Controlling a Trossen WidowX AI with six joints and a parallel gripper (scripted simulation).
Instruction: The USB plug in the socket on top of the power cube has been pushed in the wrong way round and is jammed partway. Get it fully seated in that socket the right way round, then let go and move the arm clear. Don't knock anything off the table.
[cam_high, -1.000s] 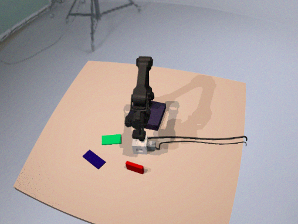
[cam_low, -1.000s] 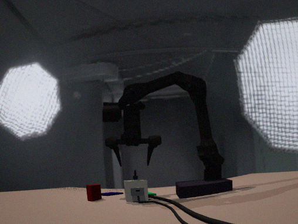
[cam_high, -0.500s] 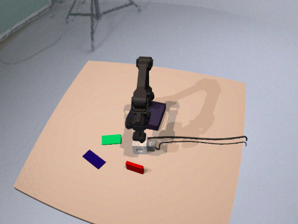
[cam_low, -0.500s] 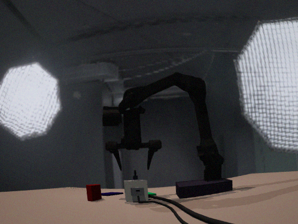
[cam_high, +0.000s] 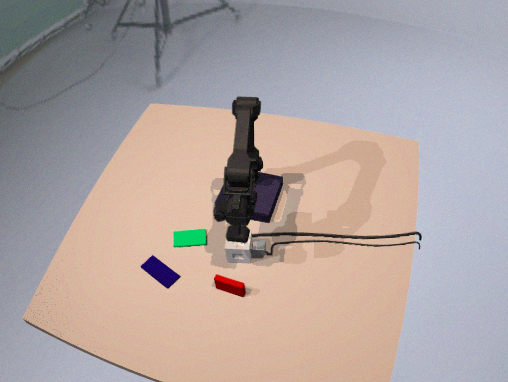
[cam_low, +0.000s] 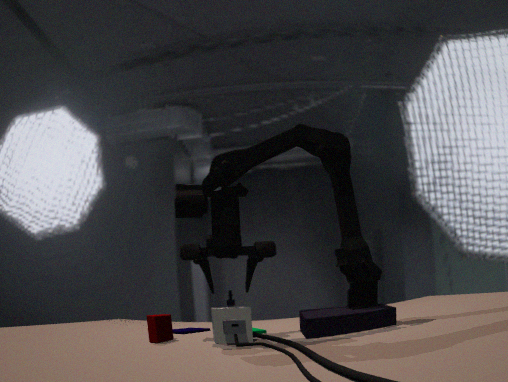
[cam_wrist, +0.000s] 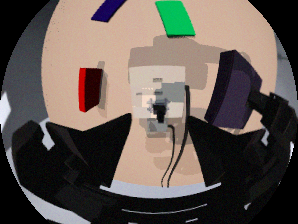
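Right now the dark USB plug is 20 mm below my gripper tip. Also, from my gripper tip: flat blue block 170 mm ahead, 250 mm to the right, 100 mm below; then green block 210 mm to the right, 100 mm below; then red block 160 mm ahead, 80 mm below.
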